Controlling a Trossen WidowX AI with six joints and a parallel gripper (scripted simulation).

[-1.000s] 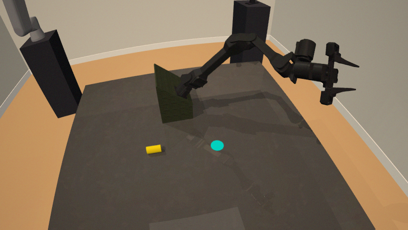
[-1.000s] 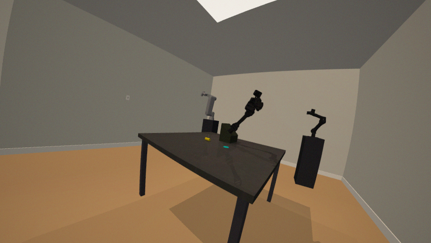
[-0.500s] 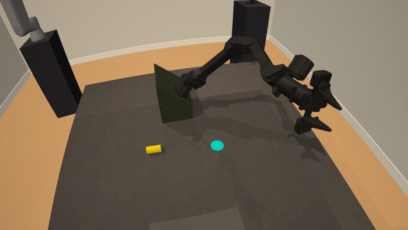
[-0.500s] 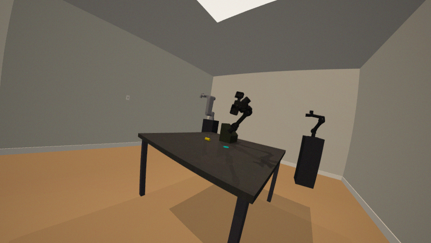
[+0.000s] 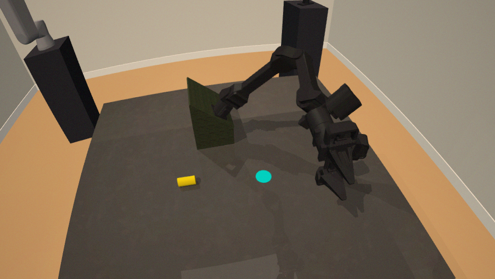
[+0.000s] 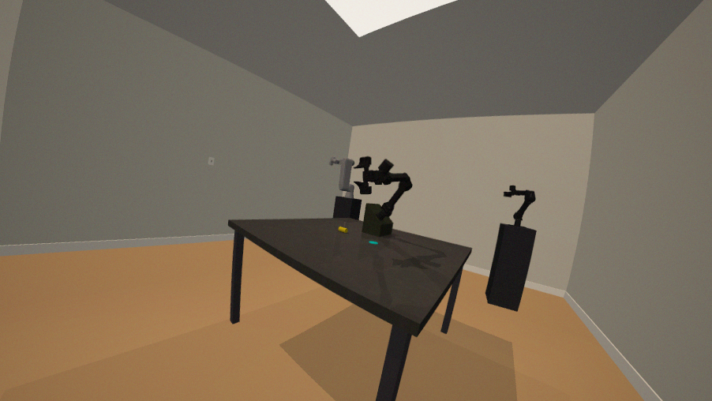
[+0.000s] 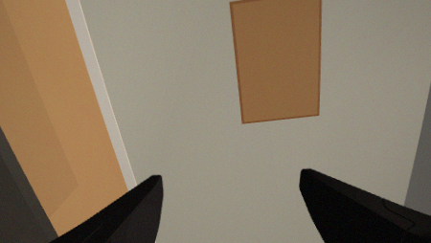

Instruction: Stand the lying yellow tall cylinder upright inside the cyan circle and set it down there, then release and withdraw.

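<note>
Now: the yellow tall cylinder 43 cm behind my gripper tip, 29 cm to the right of it and 37 cm below it. The rest, counted from my gripper tip: cyan circle 37 cm behind, 39 cm below.
</note>
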